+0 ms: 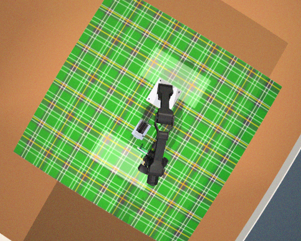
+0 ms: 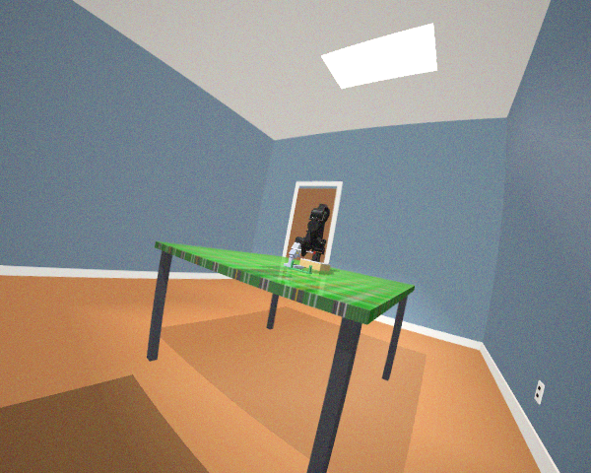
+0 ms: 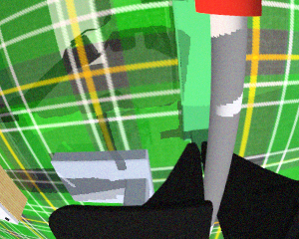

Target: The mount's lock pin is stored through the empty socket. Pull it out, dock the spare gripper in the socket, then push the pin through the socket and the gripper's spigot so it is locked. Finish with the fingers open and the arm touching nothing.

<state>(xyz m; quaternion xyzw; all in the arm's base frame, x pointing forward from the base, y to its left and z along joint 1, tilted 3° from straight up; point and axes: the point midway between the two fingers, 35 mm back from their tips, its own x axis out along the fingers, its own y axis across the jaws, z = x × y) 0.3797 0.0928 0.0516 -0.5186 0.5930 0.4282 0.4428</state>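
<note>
Now: gripper tip 100 mm to the left of the socket, 90 mm past it and 30 mm above it. The rest, counted from my gripper tip: green translucent block 60 mm below, 20 mm ahead, 10 mm to the left; spare gripper 100 mm to the right, 100 mm behind, 40 mm above.
</note>
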